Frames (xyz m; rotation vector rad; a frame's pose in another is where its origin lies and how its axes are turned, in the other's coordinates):
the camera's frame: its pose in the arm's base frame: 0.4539 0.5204 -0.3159 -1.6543 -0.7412 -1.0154
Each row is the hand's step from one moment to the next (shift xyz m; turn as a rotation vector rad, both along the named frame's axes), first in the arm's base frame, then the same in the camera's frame.
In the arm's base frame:
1: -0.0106 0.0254 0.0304 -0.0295 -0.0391 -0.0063
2: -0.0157 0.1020 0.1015 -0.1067 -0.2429 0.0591
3: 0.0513 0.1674 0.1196 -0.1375 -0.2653 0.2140
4: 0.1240 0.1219 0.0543 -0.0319 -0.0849 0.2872
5: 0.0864 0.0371 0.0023 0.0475 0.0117 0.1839
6: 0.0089 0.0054 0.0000 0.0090 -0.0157 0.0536
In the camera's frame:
1: 0.0221 -0.0298 0.0175 -0.0189 -0.0107 -0.0444
2: 0.0826 -0.0879 0.0800 0.0052 -0.0444 -0.2681
3: 0.1289 -0.0583 0.1579 0.1291 -0.1316 -0.3179
4: 0.1042 0.0454 0.1423 0.2415 -0.1274 -0.1271
5: 0.0413 0.0614 0.0581 0.1853 -0.0435 -0.0002
6: 0.0040 0.0060 0.0075 0.0519 -0.0111 -0.0196

